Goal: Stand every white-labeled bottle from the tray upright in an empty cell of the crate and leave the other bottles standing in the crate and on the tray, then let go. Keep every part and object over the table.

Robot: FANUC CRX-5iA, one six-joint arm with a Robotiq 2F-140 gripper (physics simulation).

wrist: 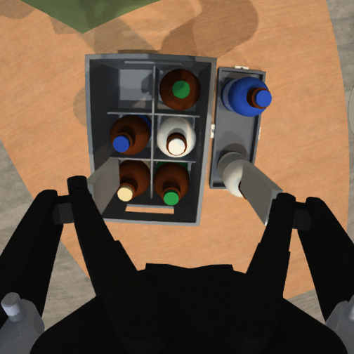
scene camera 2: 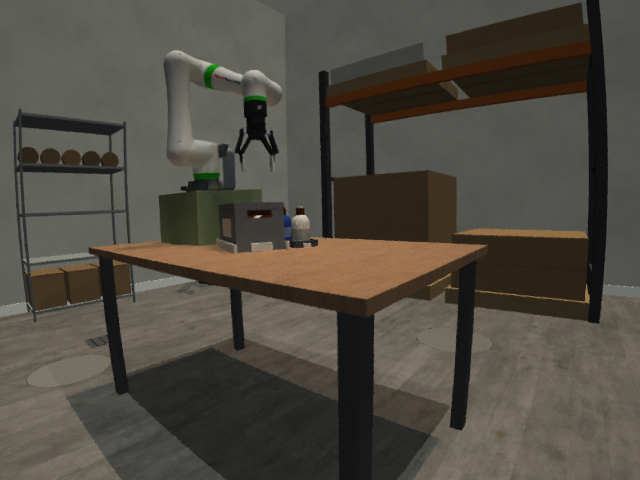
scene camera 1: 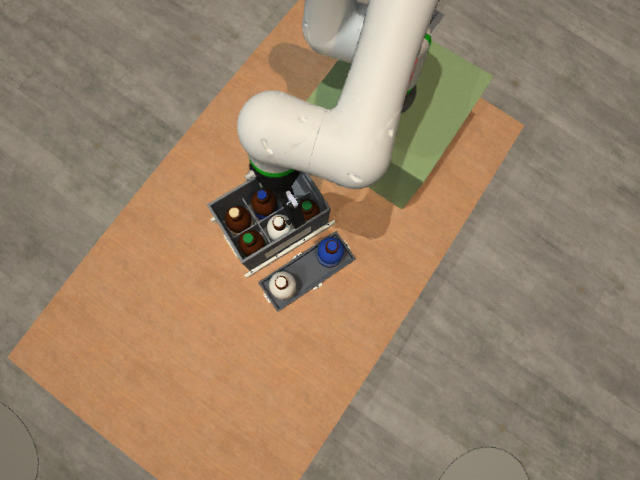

Labels:
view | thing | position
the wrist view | my gripper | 180, 173
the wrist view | blue bottle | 248, 96
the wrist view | white-labeled bottle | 229, 166
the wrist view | white-labeled bottle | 175, 137
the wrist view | cream-capped bottle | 134, 175

